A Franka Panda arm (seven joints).
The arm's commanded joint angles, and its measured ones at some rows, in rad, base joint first. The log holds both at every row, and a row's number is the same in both.
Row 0, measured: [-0.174 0.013 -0.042 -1.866 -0.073 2.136 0.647]
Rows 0 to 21, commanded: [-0.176 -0.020 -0.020 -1.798 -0.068 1.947 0.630]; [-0.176 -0.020 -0.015 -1.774 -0.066 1.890 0.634]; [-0.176 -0.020 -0.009 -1.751 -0.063 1.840 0.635]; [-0.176 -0.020 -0.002 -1.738 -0.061 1.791 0.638]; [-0.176 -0.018 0.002 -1.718 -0.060 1.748 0.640]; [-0.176 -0.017 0.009 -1.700 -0.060 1.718 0.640]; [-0.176 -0.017 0.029 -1.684 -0.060 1.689 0.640]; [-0.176 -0.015 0.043 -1.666 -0.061 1.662 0.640]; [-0.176 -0.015 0.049 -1.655 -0.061 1.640 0.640]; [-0.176 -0.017 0.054 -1.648 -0.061 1.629 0.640]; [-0.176 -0.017 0.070 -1.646 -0.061 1.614 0.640]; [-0.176 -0.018 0.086 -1.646 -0.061 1.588 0.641]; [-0.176 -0.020 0.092 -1.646 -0.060 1.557 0.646]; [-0.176 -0.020 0.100 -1.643 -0.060 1.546 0.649]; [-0.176 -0.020 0.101 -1.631 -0.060 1.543 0.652]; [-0.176 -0.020 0.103 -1.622 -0.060 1.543 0.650]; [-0.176 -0.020 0.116 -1.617 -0.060 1.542 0.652]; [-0.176 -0.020 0.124 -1.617 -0.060 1.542 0.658]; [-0.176 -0.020 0.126 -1.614 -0.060 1.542 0.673]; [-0.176 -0.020 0.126 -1.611 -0.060 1.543 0.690]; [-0.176 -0.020 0.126 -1.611 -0.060 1.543 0.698]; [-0.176 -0.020 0.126 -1.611 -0.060 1.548 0.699]
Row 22, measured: [-0.168 -0.027 0.114 -1.636 -0.070 1.575 0.672]
